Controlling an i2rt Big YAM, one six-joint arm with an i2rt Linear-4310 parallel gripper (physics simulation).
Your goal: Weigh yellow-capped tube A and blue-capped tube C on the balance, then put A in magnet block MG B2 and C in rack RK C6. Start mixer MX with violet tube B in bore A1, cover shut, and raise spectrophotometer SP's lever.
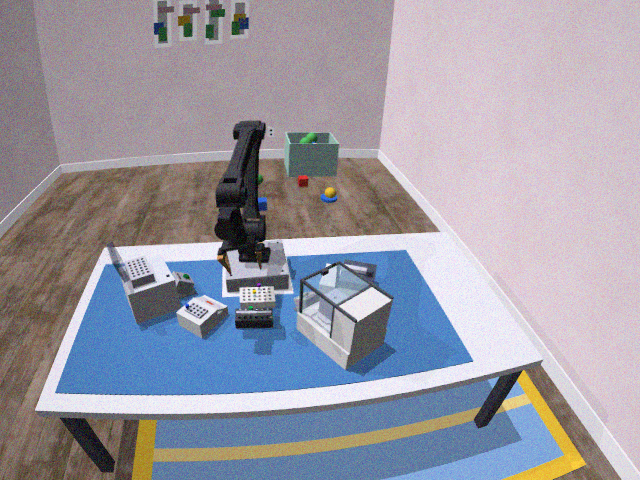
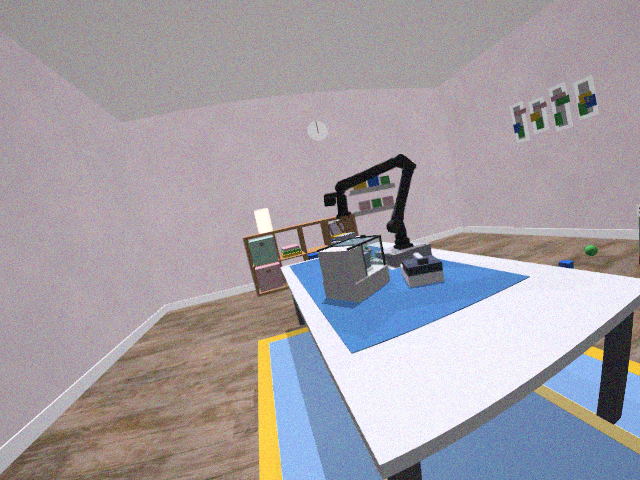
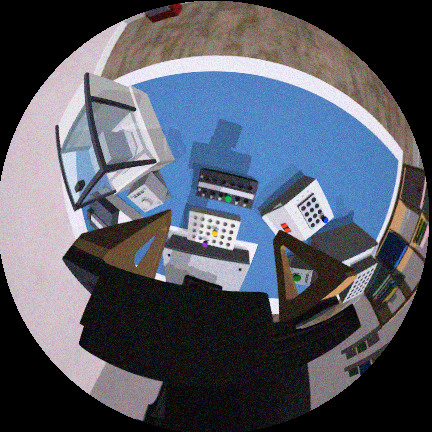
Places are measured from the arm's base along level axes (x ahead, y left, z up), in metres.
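Pixels of known places: gripper, between the fingertips: (image 1: 245,271) (image 2: 345,231) (image 3: 227,226); arm's base, origin of its link: (image 1: 254,256) (image 2: 403,247).
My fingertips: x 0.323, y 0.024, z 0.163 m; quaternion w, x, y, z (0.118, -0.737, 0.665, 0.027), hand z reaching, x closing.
Observation:
For each thing: its top centre in the pictures, then the offset to it from my fingertips. "pt": a spot on its surface instead.
- Yellow-capped tube A, centre of its top: (image 3: 214,233) (image 1: 254,290) dx -0.120, dy +0.003, dz -0.175 m
- white rack, centre of its top: (image 3: 211,230) (image 1: 257,294) dx -0.131, dy +0.010, dz -0.200 m
- Violet tube B, centre of its top: (image 3: 204,244) (image 1: 259,284) dx -0.161, dy +0.015, dz -0.175 m
- Blue-capped tube C, centre of its top: (image 3: 325,220) (image 1: 187,305) dx +0.025, dy -0.209, dz -0.142 m
- small white block device, centre of its top: (image 3: 303,220) (image 1: 201,304) dx -0.002, dy -0.167, dz -0.160 m
- green-capped tube, centre of its top: (image 3: 227,198) (image 1: 250,307) dx -0.029, dy +0.003, dz -0.173 m
- black magnet block, centre of its top: (image 3: 225,189) (image 1: 253,311) dx -0.015, dy +0.015, dz -0.182 m
- glass-walled balance, centre of its top: (image 3: 68,160) (image 1: 336,278) (image 2: 355,237) dx -0.001, dy +0.281, dz -0.007 m
- large grey machine, centre of its top: (image 3: 343,293) (image 1: 154,262) (image 2: 351,233) dx -0.090, dy -0.359, dz -0.060 m
- raised lid, a spot on its surface: (image 1: 116,259) pt dx +0.043, dy -0.431, dz +0.036 m
- small device with a green knob, centre of its top: (image 3: 297,279) (image 1: 185,274) dx -0.157, dy -0.269, dz -0.155 m
- dark-topped device, centre of its top: (image 3: 100,228) (image 1: 350,265) (image 2: 417,254) dx -0.244, dy +0.347, dz -0.128 m
- white dial box, a spot on its surface: (image 3: 147,195) pt dx -0.085, dy +0.181, dz -0.160 m
My gripper (image 1: 244,268) (image 3: 227,226) is open and empty, high above the rack near the arm's base. Yellow-capped tube A (image 1: 254,291) (image 3: 215,233) stands in the white rack (image 1: 266,305) (image 3: 215,213). Violet tube B (image 1: 258,285) (image 3: 205,244) stands at the rack's base-side edge. Blue-capped tube C (image 1: 187,306) (image 3: 325,220) sits in a corner of a small white block device (image 1: 199,326) (image 3: 280,216). A green-capped tube (image 1: 250,308) (image 3: 228,199) stands in the black magnet block (image 1: 254,324) (image 3: 225,188). The glass-walled balance (image 1: 369,304) (image 2: 341,268) (image 3: 150,120) stands to the right. Device labels are unreadable.
A large grey machine (image 1: 152,299) (image 3: 345,240) with a raised lid (image 1: 116,259) stands at the left. A small device with a green knob (image 1: 186,276) (image 3: 297,277) is beside it. A dark-topped device (image 2: 423,276) (image 3: 103,212) and a white dial box (image 3: 147,195) stand near the balance.

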